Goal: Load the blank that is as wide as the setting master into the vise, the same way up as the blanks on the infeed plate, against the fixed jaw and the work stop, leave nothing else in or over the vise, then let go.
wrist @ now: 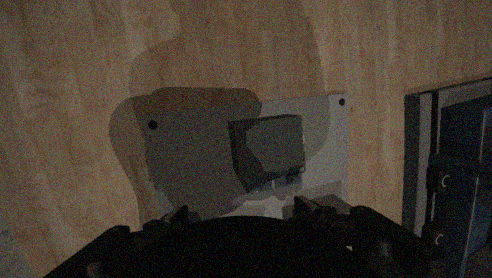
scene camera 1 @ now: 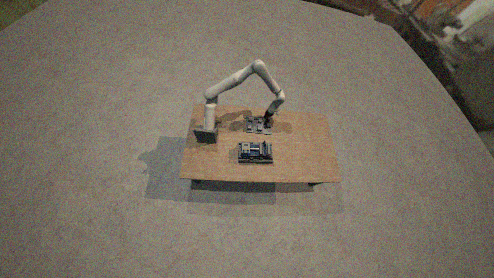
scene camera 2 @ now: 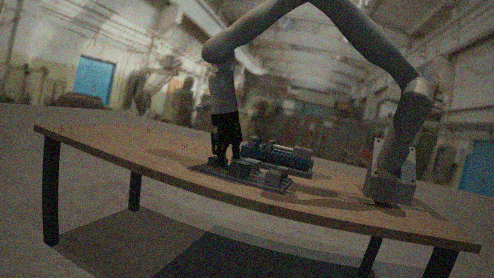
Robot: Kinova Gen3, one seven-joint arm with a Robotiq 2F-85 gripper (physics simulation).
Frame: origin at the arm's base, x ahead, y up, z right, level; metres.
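Seen in the pictures: gripper, fingertip midpoint: (wrist: 241, 213) (scene camera 1: 264, 121) (scene camera 2: 230, 163); arm's base at its link origin: (scene camera 1: 208, 128) (scene camera 2: 389, 160).
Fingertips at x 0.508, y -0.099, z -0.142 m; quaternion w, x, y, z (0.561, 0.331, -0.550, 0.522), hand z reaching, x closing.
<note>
Offsets run from my fingertips to a thing's top centre. Level surfaces: height alone.
My gripper (scene camera 1: 267, 121) (scene camera 2: 226, 156) (wrist: 241, 213) is open and empty. It hangs low over the far end of the grey infeed plate (scene camera 1: 265, 132) (scene camera 2: 205, 169) (wrist: 330, 138). In the wrist view one dark grey blank {dz +0.035, dx +0.046, dy +0.000 m} (wrist: 269, 145) stands on the plate just ahead of the fingertips, partly in the arm's shadow. In scene camera 2, a small blank (scene camera 2: 213, 160) sits beside the fingers and two more blanks {dz -0.018, dx -0.034, dy +0.011 m} (scene camera 2: 241, 167) {dz -0.032, dx -0.131, dy +0.011 m} (scene camera 2: 275, 176) stand further along the plate. The blue vise {dz +0.312, dx -0.106, dy +0.067 m} (scene camera 1: 255, 151) (scene camera 2: 278, 155) (wrist: 458, 155) stands beside the plate. What is in its jaws is too small to tell.
The wooden table {dy -0.033 m} (scene camera 1: 304, 155) (scene camera 2: 120, 142) (wrist: 68, 103) carries the plate, the vise and the arm's grey base (scene camera 1: 206, 134) (scene camera 2: 388, 188). The vise lies close to the plate's right side in the wrist view.
</note>
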